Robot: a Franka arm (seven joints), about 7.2 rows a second.
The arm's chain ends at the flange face. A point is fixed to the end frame.
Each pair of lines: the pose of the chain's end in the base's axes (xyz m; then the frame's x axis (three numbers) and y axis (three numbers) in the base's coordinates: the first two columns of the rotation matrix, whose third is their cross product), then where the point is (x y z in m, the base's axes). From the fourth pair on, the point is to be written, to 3 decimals.
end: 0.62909 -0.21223 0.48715 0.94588 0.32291 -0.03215 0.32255 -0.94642 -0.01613
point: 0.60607 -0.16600 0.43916
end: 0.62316 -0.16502 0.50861 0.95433 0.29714 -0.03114 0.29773 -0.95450 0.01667
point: 0.60188 -0.11972 0.45897
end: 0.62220 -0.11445 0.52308 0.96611 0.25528 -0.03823 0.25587 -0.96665 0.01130
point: 0.60251 -0.06810 0.47375
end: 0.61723 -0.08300 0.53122 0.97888 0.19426 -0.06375 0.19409 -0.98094 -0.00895
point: 0.599 -0.035 0.483
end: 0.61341 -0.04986 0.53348 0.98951 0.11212 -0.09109 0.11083 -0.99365 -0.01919
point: 0.598 0.000 0.486
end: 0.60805 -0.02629 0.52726 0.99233 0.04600 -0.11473 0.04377 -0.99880 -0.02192
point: 0.595 0.025 0.480
